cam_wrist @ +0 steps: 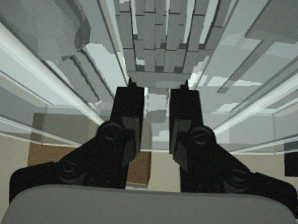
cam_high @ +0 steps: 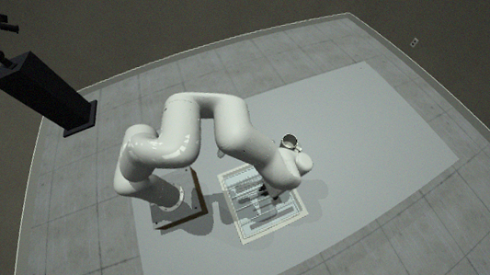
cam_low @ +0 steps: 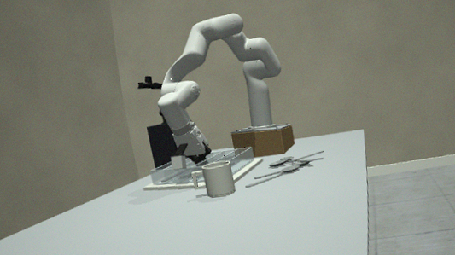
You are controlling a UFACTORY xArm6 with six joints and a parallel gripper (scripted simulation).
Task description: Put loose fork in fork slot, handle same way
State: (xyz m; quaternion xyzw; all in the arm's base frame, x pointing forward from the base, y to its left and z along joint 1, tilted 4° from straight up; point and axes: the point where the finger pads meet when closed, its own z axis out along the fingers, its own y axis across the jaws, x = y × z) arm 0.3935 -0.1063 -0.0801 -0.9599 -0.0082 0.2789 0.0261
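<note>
Now: the clear cutlery tray 20 mm behind my hand. Round my hand: white mug: 210 mm ahead, 170 mm to the left, 20 mm below.
</note>
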